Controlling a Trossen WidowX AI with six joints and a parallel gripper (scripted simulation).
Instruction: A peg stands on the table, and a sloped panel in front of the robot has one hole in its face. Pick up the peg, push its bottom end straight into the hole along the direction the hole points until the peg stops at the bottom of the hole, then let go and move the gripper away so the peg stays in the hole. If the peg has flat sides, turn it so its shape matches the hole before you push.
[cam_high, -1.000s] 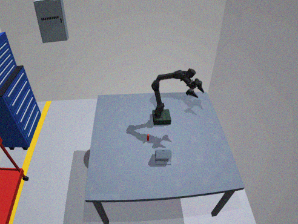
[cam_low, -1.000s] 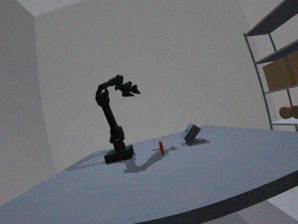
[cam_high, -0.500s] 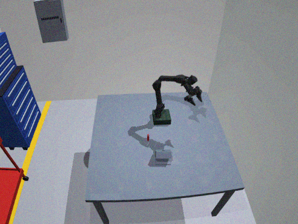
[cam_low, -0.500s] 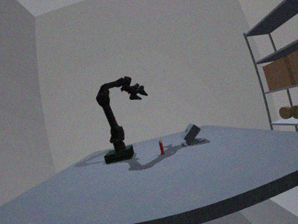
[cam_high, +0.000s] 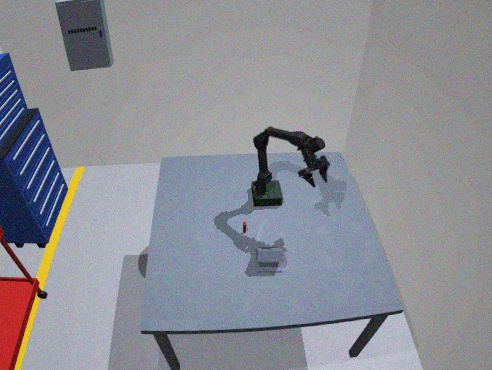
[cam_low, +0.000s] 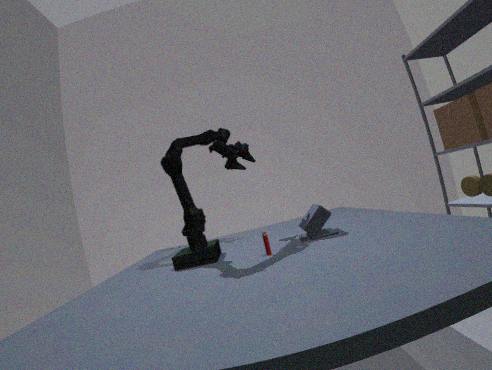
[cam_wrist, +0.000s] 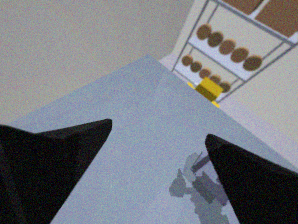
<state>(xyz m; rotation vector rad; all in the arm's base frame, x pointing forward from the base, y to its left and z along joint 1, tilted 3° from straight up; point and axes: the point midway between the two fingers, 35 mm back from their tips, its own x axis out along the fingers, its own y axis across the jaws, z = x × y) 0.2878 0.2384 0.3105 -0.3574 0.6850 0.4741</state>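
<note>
My gripper tip is now 37 cm to the left of the red peg, 31 cm above it and 4 cm past it. From my gripper tip the other things lie so: panel (30 cm below, 26 cm to the right, 17 cm ahead).
</note>
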